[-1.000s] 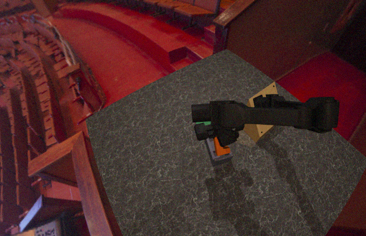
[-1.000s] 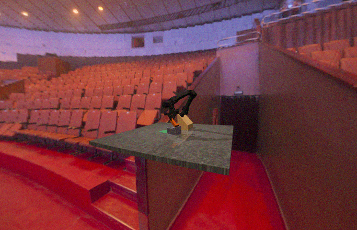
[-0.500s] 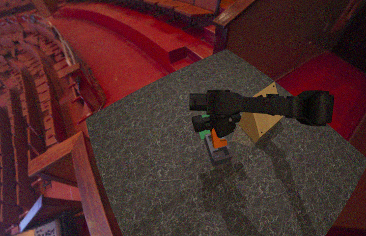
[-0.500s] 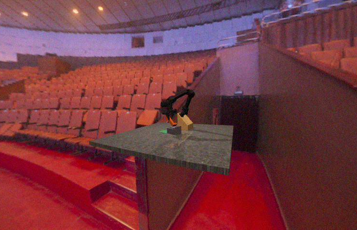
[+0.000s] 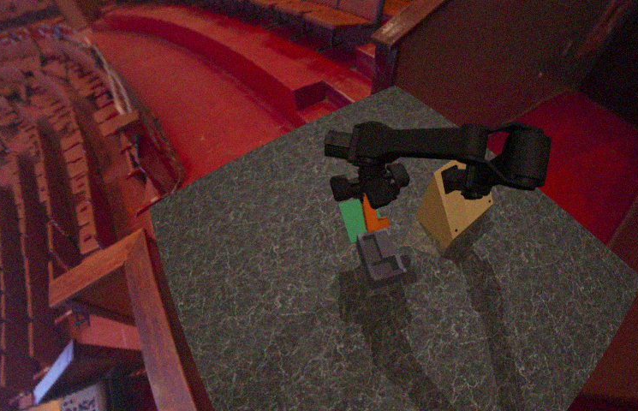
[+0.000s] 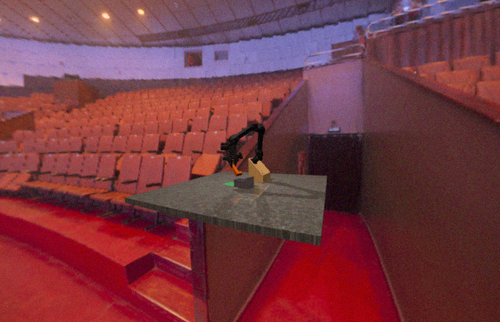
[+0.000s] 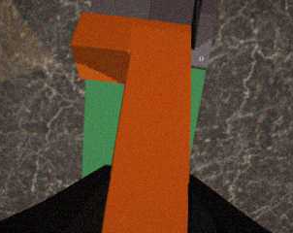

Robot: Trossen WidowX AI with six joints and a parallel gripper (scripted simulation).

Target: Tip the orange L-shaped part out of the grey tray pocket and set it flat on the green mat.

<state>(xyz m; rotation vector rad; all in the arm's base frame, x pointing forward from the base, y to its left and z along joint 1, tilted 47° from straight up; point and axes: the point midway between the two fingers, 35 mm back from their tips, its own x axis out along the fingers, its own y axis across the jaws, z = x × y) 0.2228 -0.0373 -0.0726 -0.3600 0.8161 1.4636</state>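
Now: gripper tip 170 mm above the green mat, 30 mm to the left of it and 10 mm past it. The rest, counted from my gripper tip: orange L-shaped part 30 mm to the left, 30 mm below, 10 mm behind.
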